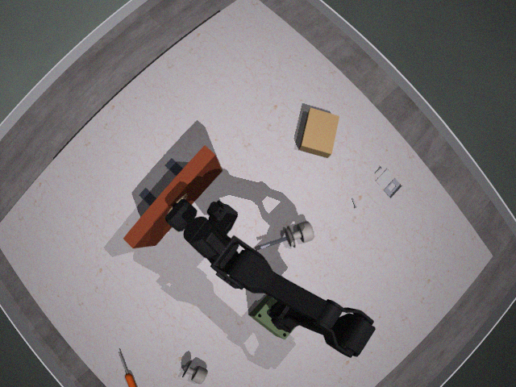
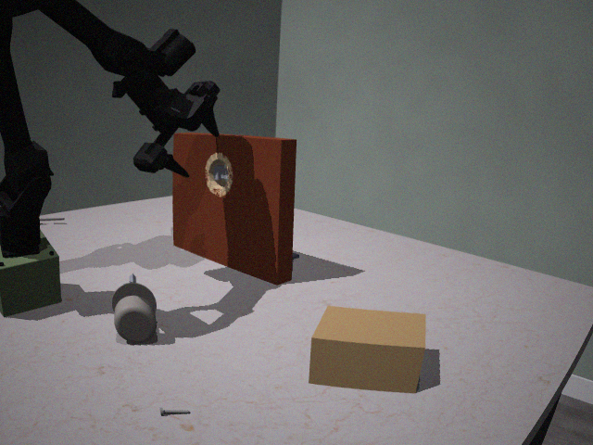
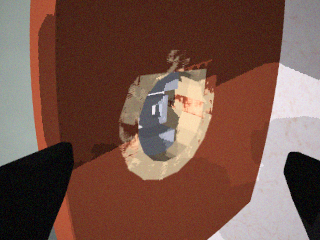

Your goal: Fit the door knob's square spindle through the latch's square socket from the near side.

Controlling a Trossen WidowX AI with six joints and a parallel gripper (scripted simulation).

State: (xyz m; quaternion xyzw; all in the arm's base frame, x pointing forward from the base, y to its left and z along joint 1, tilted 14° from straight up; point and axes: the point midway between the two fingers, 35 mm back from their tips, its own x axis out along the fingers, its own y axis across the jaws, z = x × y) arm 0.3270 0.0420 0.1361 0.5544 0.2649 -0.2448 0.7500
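My hand is 8 cm short of the grey latch socket, 1 cm to the right of it and 6 cm above it. Also, from my hand: orange screwdriver (22 cm behind, 54 cm to the left, 21 cm below); then red-brown wooden door panel (8 cm ahead, 1 cm to the left, 8 cm below); then tan box (1 cm behind, 42 cm to the right, 19 cm below).
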